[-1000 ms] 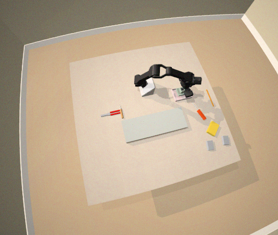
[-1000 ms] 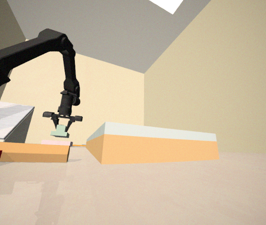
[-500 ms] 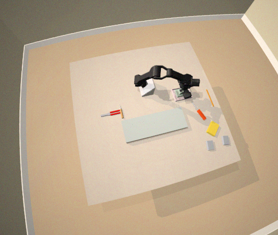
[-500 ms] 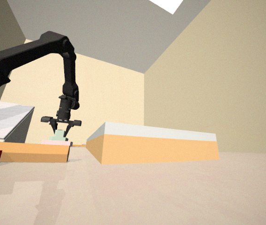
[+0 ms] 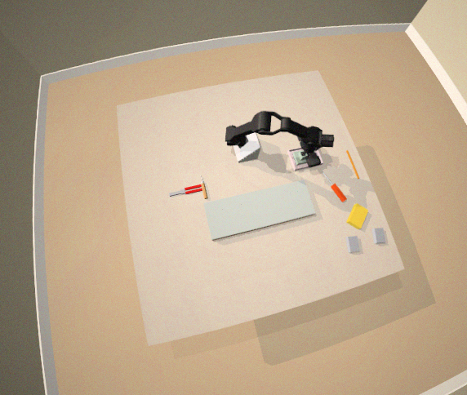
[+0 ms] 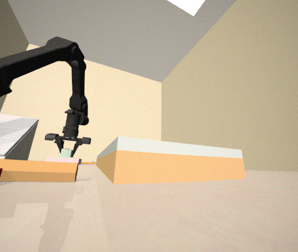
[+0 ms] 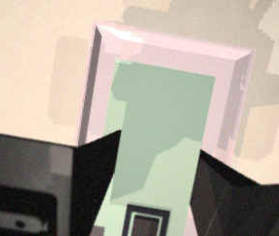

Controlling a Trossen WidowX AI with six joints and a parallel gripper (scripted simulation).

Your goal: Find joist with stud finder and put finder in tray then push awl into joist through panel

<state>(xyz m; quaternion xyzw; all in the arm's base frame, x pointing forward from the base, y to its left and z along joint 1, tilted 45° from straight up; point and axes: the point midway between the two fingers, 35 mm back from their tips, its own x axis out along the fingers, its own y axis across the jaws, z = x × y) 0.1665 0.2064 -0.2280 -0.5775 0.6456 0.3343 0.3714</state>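
Now: the pink tray 10 mm to the right of my gripper tip and 20 mm below it. Also, from my gripper tip: yellow block (390 mm ahead, 130 mm to the left, 20 mm below); then stud finder (20 mm to the right, 20 mm above); then thin orange stick (120 mm ahead, 250 mm to the left, 30 mm below).
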